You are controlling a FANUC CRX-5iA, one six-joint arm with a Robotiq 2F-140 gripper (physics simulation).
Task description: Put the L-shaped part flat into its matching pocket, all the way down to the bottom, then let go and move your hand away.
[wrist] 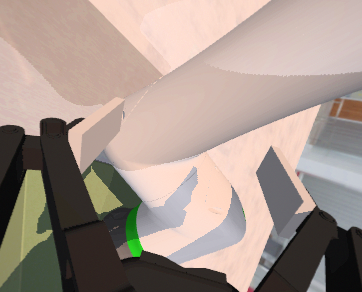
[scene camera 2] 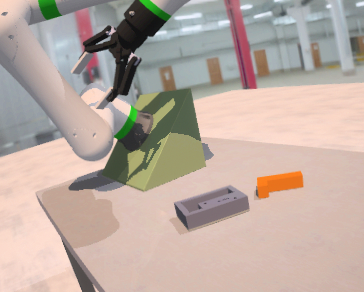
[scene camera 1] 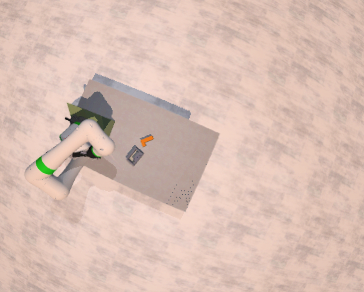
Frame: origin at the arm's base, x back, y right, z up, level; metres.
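Seen in the pictures: gripper, fingertip midpoint: (wrist: 193,138) (scene camera 2: 86,90) (scene camera 1: 83,158); arm's base, link origin: (wrist: 126,244) (scene camera 2: 139,131).
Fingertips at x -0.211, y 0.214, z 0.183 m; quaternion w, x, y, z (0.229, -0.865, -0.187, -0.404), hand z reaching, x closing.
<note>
Offsets run from my fingertips to a thing's middle. Level surfaces: height alone.
The orange L-shaped part @(dx -0.338, dy -0.292, dz -0.307 m) (scene camera 1: 147,139) (scene camera 2: 281,182) lies on the table beside the grey block, with a dark grey edge showing by it; whether that is a support or a shadow I cannot tell. The grey block @(dx -0.287, dy -0.121, dz -0.304 m) (scene camera 2: 215,215) stands on the table, and its open pocket faces up with no orange part in it. My gripper (scene camera 2: 92,80) (wrist: 193,138) is wide open and empty, high in the air to the left of the block and the part. The wrist view shows neither of them.
A green wedge (scene camera 1: 106,125) (scene camera 2: 175,160) (wrist: 17,220) stands on the table @(dz -0.322 m) (scene camera 1: 170,150) (scene camera 2: 300,240) left of and behind the grey block. My own arm (scene camera 1: 70,147) (scene camera 2: 55,90) (wrist: 200,110) is folded near the wedge, and its link lies below the fingers.
</note>
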